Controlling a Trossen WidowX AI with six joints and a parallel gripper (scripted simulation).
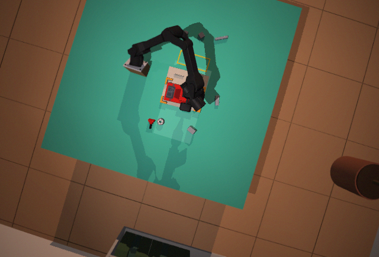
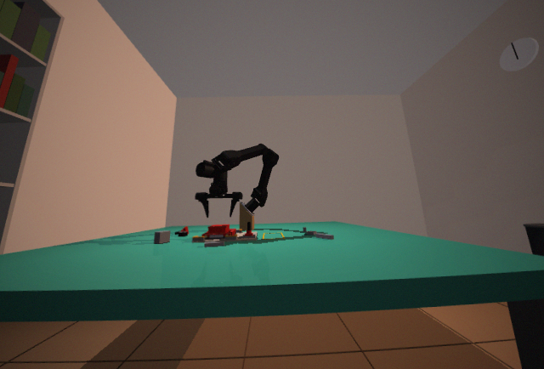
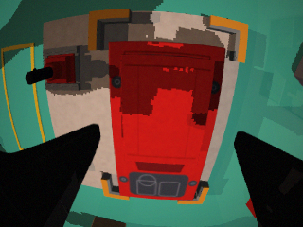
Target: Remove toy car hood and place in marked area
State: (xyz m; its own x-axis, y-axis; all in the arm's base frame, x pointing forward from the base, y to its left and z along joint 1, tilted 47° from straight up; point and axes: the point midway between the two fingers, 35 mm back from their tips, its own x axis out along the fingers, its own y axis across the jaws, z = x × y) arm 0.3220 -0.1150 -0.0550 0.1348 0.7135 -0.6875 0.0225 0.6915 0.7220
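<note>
The hood is 40 mm below my gripper tip.
</note>
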